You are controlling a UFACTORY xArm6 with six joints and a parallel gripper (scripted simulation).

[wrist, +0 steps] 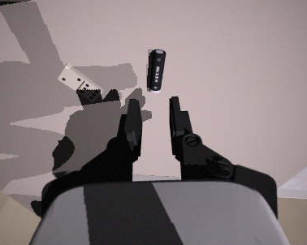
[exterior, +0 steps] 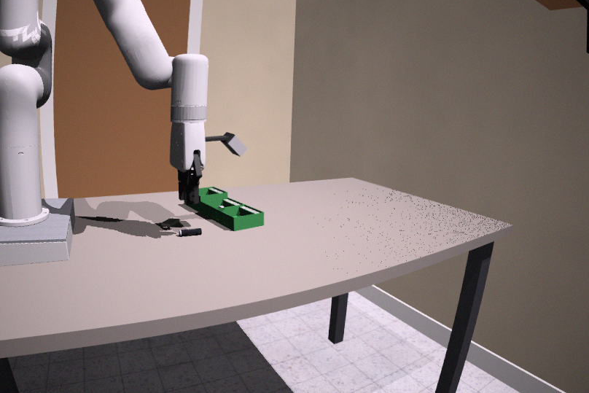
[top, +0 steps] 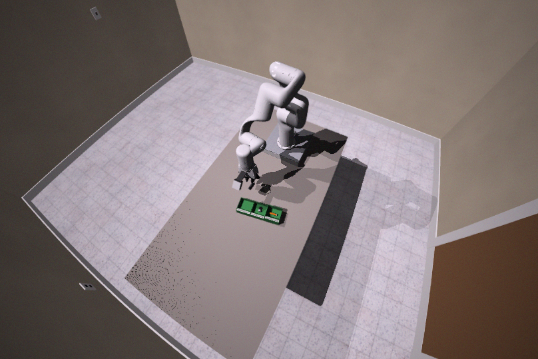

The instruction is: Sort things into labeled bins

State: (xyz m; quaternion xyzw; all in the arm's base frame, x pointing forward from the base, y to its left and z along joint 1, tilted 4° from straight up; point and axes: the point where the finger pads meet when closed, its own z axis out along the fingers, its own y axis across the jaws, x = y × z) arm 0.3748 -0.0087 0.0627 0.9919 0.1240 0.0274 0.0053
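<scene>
The black battery is 90 mm below my hand. Also, from my hand: white domino 90 mm to the left, 90 mm below, 40 mm behind; black nut 130 mm to the left, 90 mm below, 80 mm ahead; green three-bin tray 140 mm to the left, 100 mm ahead, 70 mm below.
</scene>
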